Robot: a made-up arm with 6 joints. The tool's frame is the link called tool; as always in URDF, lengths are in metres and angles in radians. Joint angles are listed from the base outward. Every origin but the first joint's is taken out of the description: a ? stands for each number. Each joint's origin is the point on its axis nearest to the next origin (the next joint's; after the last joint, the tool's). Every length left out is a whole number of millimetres.
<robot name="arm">
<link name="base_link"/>
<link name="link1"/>
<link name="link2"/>
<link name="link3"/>
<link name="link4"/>
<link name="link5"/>
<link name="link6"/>
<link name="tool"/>
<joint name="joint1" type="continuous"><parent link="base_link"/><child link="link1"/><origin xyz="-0.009 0.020 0.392"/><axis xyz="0 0 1"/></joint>
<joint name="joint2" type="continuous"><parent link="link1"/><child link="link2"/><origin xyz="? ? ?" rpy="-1.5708 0.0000 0.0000"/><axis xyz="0 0 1"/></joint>
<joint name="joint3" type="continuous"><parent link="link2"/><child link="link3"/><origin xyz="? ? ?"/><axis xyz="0 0 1"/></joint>
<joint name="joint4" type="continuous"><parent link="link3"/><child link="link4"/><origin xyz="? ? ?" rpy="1.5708 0.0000 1.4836"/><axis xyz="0 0 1"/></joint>
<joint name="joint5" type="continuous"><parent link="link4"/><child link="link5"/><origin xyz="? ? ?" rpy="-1.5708 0.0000 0.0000"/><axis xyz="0 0 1"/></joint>
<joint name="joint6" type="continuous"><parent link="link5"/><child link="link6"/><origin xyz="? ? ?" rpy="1.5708 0.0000 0.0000"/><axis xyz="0 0 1"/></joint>
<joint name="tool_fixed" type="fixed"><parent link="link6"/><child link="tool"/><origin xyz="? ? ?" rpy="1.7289 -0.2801 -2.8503"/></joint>
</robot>
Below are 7 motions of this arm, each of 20 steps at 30 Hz.
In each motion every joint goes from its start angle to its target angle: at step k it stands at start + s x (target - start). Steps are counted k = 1, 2, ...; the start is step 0. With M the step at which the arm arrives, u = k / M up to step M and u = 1 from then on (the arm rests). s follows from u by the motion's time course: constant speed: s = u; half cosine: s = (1 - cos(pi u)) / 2; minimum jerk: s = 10 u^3 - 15 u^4 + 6 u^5.
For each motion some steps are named. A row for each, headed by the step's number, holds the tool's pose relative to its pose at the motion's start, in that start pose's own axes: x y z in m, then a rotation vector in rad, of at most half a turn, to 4 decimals.
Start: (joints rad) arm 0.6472 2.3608 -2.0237 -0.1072 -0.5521 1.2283
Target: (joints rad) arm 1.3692 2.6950 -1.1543 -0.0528 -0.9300 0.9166
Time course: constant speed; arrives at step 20
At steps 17, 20:
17: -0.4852 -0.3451 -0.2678 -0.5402 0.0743 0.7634
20: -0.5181 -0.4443 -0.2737 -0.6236 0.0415 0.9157

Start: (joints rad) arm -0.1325 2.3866 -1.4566 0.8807 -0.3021 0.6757
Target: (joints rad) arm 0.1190 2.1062 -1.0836 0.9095 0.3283 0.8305
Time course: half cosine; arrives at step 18
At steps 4, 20:
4: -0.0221 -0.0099 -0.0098 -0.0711 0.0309 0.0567
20: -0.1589 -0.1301 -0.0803 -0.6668 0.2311 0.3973

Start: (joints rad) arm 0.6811 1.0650 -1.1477 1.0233 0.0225 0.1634
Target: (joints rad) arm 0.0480 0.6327 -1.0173 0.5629 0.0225 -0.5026
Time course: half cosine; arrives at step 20
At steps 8, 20:
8: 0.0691 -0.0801 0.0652 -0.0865 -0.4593 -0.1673
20: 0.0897 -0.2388 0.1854 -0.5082 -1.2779 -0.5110

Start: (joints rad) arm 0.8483 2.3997 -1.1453 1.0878 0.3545 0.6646
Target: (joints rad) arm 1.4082 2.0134 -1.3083 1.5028 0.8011 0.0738
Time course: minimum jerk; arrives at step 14
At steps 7, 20:
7: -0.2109 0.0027 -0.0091 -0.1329 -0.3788 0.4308
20: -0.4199 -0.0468 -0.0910 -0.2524 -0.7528 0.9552

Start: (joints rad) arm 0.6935 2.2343 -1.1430 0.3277 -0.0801 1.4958
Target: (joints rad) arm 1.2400 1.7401 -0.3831 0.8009 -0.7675 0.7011
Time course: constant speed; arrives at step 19
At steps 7, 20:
7: -0.0569 -0.0431 -0.0673 0.0376 -0.2917 0.1069
20: -0.0778 -0.1606 -0.1596 0.1312 -0.8489 0.1340

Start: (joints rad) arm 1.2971 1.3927 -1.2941 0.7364 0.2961 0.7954
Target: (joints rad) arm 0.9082 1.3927 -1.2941 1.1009 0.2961 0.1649
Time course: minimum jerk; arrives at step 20
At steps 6, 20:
6: 0.0289 -0.0145 0.0110 0.0147 -0.0441 -0.0385
20: 0.1604 -0.1187 0.0632 0.0672 -0.2799 -0.2645

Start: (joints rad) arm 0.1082 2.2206 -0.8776 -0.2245 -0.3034 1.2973
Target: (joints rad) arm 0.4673 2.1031 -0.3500 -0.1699 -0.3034 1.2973
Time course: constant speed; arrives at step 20
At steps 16, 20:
16: -0.1303 -0.0659 -0.1439 -0.3559 -0.0763 0.1841
20: -0.1493 -0.0960 -0.1782 -0.4485 -0.1049 0.2164

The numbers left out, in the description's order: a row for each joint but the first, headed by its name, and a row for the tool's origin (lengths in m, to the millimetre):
joint2: 0.006 -0.002 0.000
joint3: -0.258 -0.068 0.000
joint4: 0.417 -0.095 0.000
joint5: -0.028 0.003 0.000
joint6: 0.016 -0.088 0.000
tool: -0.012 -0.029 0.000

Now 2 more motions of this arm.
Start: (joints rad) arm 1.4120 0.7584 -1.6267 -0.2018 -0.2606 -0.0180
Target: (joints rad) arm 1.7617 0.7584 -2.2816 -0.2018 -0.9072 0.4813
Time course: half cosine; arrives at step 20
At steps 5, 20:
5: 0.0529 -0.0145 0.0080 0.0839 0.0664 -0.1997
20: 0.2888 -0.2171 -0.0315 0.6382 0.3456 -1.3323

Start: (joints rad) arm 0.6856 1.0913 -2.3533 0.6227 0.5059 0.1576
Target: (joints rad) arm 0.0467 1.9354 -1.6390 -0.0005 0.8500 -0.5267
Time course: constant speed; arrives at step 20
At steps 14, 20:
14: -0.1227 -0.1317 -0.6146 -1.3672 -0.0339 0.8805
20: -0.2087 -0.3781 -0.7479 -1.6546 0.2792 1.4046

